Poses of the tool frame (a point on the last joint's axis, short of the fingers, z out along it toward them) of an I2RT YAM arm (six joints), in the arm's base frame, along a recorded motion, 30 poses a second.
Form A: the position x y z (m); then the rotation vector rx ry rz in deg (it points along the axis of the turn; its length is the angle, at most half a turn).
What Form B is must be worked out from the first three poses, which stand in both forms.
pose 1, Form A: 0.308, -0.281, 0.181, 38.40, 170.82, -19.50
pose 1, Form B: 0.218, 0.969, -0.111, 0.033, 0.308, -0.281, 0.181
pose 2, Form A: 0.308, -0.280, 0.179, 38.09, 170.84, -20.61
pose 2, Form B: 0.216, 0.969, -0.117, 0.033, 0.308, -0.280, 0.179
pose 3, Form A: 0.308, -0.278, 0.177, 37.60, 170.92, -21.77
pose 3, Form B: 0.213, 0.969, -0.123, 0.032, 0.308, -0.278, 0.177
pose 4, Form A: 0.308, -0.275, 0.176, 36.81, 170.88, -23.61
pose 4, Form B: 0.209, 0.968, -0.134, 0.032, 0.308, -0.275, 0.176
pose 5, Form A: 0.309, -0.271, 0.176, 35.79, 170.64, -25.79
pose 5, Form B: 0.203, 0.968, -0.146, 0.033, 0.309, -0.271, 0.176
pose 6, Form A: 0.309, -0.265, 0.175, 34.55, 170.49, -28.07
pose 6, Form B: 0.196, 0.967, -0.159, 0.033, 0.309, -0.265, 0.175
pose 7, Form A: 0.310, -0.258, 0.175, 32.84, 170.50, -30.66
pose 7, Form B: 0.186, 0.966, -0.174, 0.032, 0.310, -0.258, 0.175
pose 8, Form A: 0.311, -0.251, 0.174, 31.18, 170.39, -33.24
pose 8, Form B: 0.177, 0.966, -0.188, 0.032, 0.311, -0.251, 0.174
